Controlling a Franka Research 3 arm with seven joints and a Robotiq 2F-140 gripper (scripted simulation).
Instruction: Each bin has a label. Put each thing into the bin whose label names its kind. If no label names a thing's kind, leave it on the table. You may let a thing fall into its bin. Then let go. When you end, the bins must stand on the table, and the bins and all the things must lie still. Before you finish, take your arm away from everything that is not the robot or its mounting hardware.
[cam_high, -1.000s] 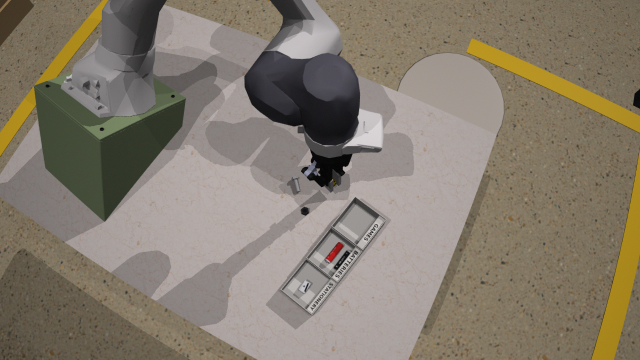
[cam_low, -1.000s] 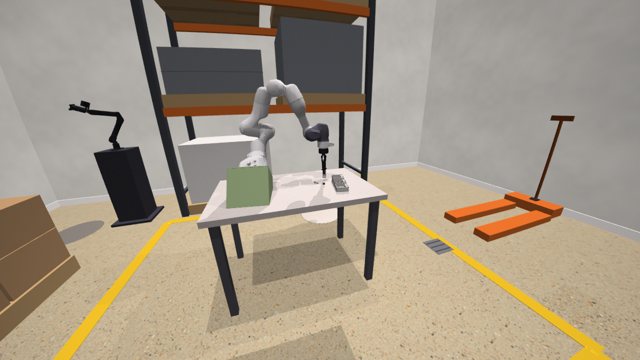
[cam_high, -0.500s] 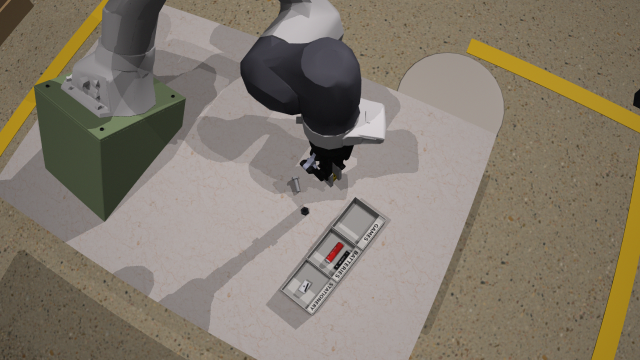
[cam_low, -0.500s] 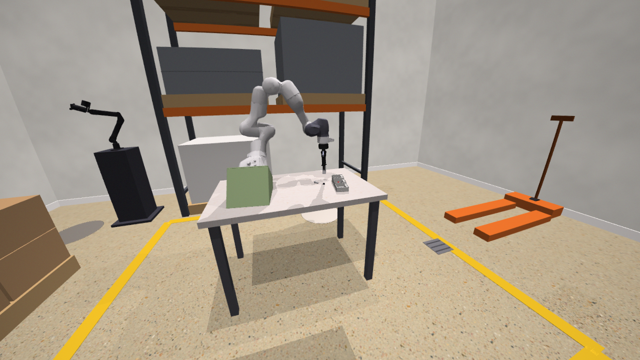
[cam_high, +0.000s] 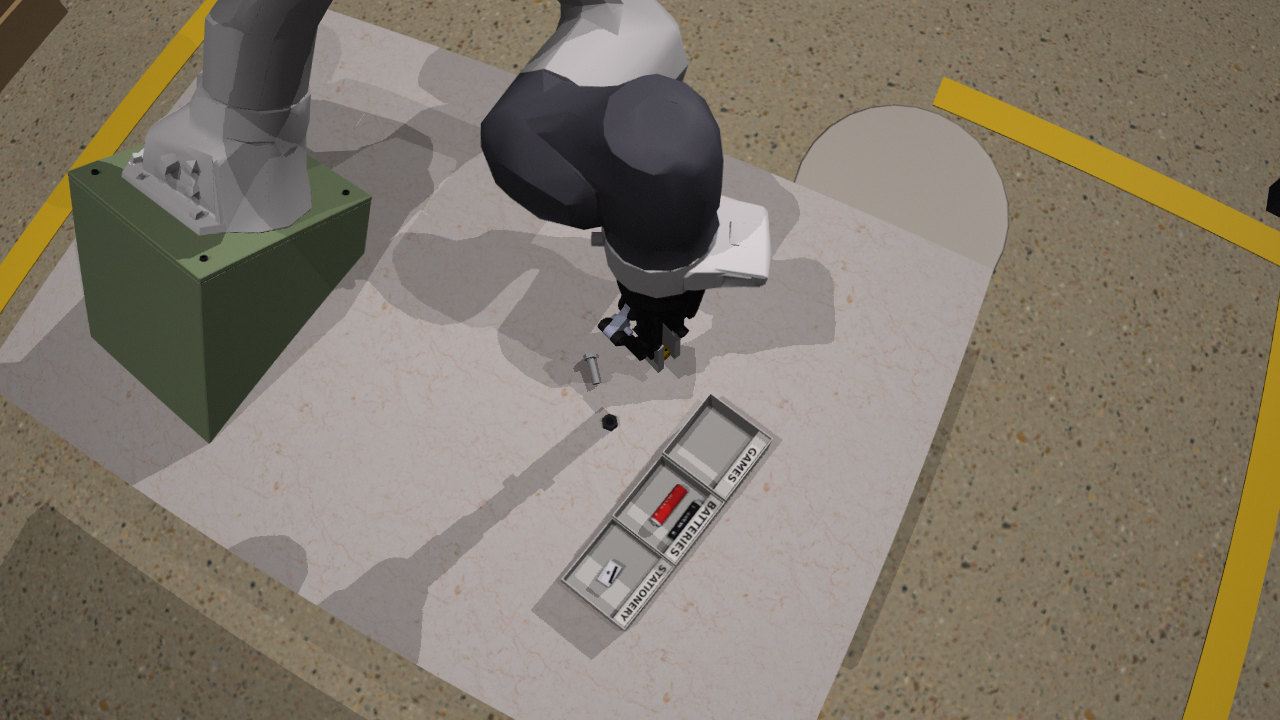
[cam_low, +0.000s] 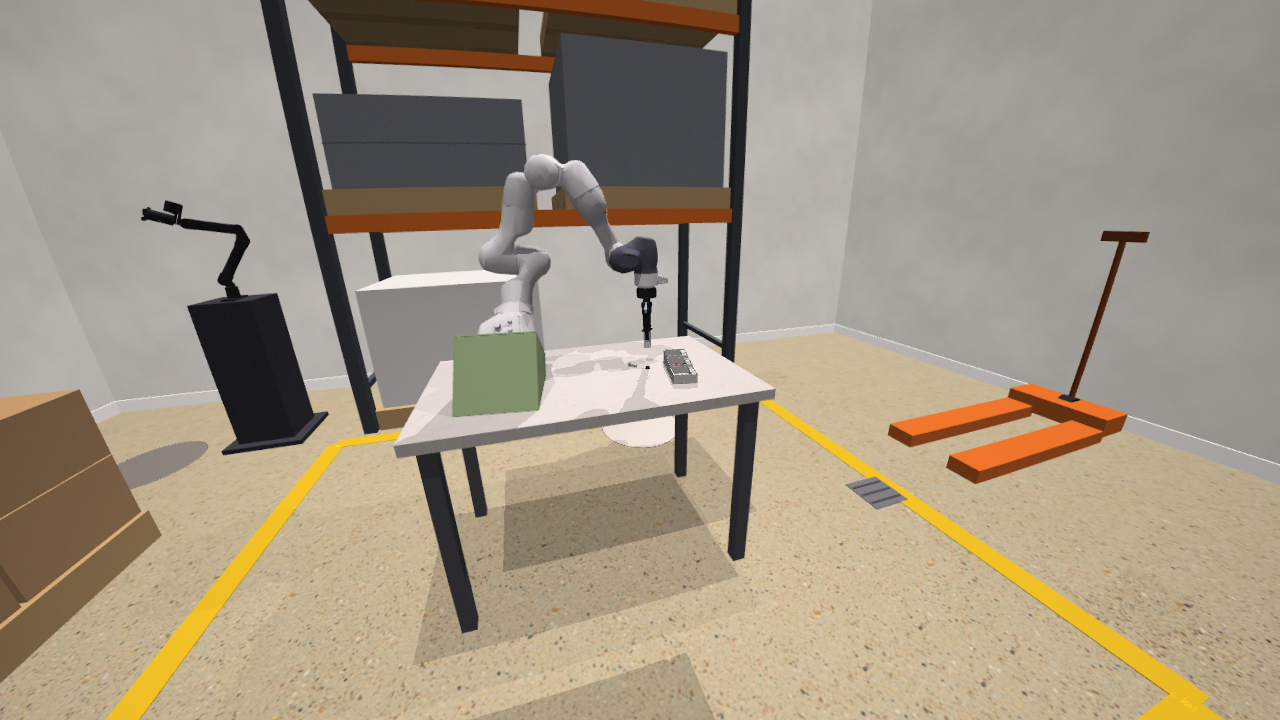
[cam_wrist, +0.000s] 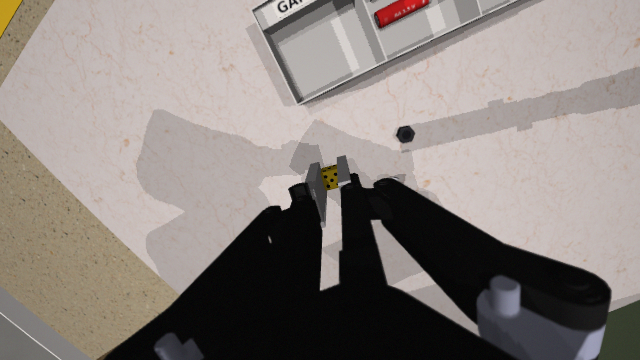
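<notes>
Right now the yellow die is 3 cm below my hand. From my hand the other things lie so: black nut (3 cm behind, 8 cm to the right, 9 cm below); silver bolt (8 cm behind, 2 cm to the right, 9 cm below); red battery (7 cm ahead, 14 cm to the right, 8 cm below).
</notes>
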